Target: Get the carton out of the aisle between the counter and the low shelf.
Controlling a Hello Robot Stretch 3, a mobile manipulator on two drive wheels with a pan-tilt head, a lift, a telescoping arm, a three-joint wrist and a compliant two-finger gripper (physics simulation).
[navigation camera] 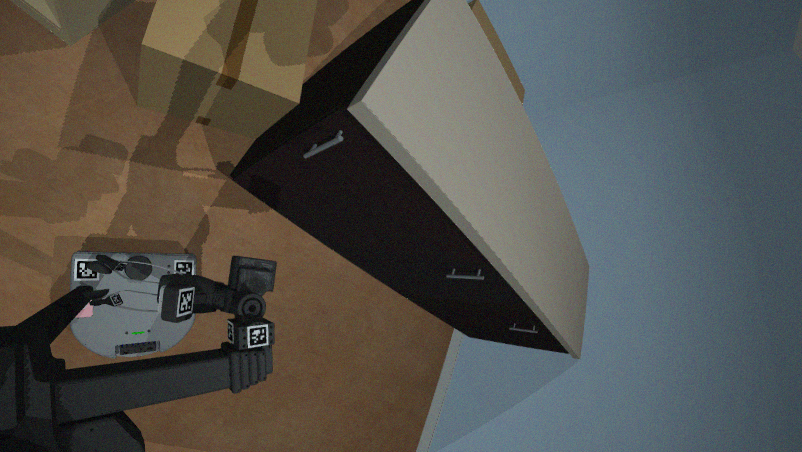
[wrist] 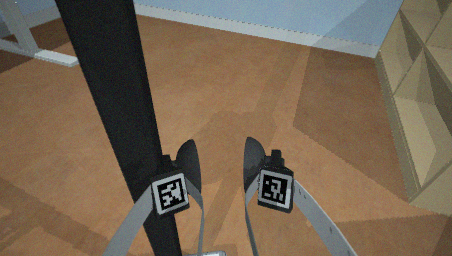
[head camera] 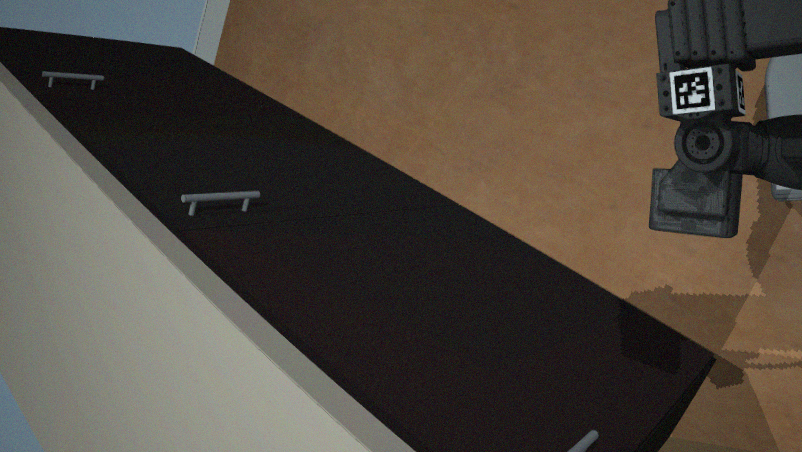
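Seen in the pictures: gripper, between the fingertips: [navigation camera: 86,278]; robot's base, origin of its link: [navigation camera: 138,266].
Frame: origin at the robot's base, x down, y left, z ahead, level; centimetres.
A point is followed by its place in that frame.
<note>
The brown taped carton [navigation camera: 272,70] {x -40.6, y -29.0, z 62.5 cm} stands on the floor at the top of the navigation view, beside the counter's dark end. Its far part is cut off, and whether it touches the counter cannot be told. The counter [head camera: 112,252] {x -91.0, y -84.6, z 5.0 cm} [navigation camera: 477,168] {x -91.0, y -61.3, z 26.1 cm} has a pale top and dark front with bar handles. The low shelf [navigation camera: 84,19] {x -8.6, y 25.5, z 78.1 cm} [wrist: 436,197] shows partly at the navigation view's top left and at the wrist view's right. My gripper [navigation camera: 102,279] {x -57.8, y 8.0, z 0.7 cm} [wrist: 220,157] {x -57.8, y 8.0, z 0.7 cm} is open and empty, folded in over my base, apart from the carton. The carton does not show in the head or wrist views.
My grey base [navigation camera: 134,314] {x -15.9, y 0.9, z -13.4 cm} is on the brown floor, with my arm [navigation camera: 146,381] {x -82.2, y -0.6, z -9.7 cm} alongside it. A wooden piece [navigation camera: 502,56] {x -45.0, y -200.0, z 160.5 cm} shows behind the counter. My black mast [wrist: 110,75] crosses the wrist view. A white table foot [wrist: 57,57] stands near the far wall [wrist: 250,15].
</note>
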